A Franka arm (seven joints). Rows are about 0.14 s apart.
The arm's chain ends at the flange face. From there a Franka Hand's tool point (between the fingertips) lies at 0.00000 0.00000 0.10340 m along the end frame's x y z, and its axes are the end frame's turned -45 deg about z.
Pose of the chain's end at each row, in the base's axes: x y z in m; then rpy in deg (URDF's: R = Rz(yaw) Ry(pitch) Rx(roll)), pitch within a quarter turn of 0, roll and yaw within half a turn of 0:
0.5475, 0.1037, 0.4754, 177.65, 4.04, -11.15
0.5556, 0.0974, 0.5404, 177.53, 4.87, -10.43
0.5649, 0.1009, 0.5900, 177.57, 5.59, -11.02
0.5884, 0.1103, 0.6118, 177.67, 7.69, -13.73
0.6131, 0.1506, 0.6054, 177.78, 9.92, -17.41
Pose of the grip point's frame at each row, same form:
0.5395, 0.1009, 0.3723, -178.80, 4.52, 33.98
0.5462, 0.0946, 0.4375, -178.29, 5.19, 34.75
0.5542, 0.0985, 0.4872, -177.75, 5.67, 34.21
0.5740, 0.1095, 0.5094, -176.18, 7.07, 31.66
0.5949, 0.1521, 0.5036, -174.50, 8.56, 28.19

